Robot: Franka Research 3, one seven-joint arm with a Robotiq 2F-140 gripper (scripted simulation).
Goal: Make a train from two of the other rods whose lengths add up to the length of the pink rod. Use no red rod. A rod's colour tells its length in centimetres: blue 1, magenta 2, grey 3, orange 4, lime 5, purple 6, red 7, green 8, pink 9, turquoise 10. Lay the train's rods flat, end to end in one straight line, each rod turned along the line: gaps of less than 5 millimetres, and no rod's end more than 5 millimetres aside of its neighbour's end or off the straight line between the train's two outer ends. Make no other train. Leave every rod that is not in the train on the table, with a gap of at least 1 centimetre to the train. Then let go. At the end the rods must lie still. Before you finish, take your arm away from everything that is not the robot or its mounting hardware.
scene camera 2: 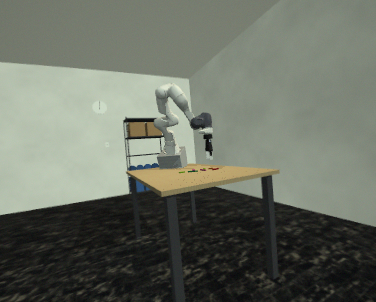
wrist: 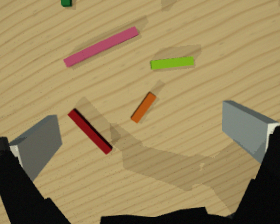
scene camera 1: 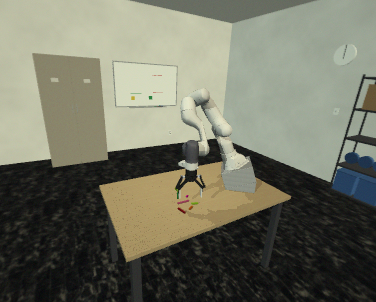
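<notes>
There is my gripper (wrist: 141,122), and in the same wrist view I can see a pink rod (wrist: 131,32).
</notes>
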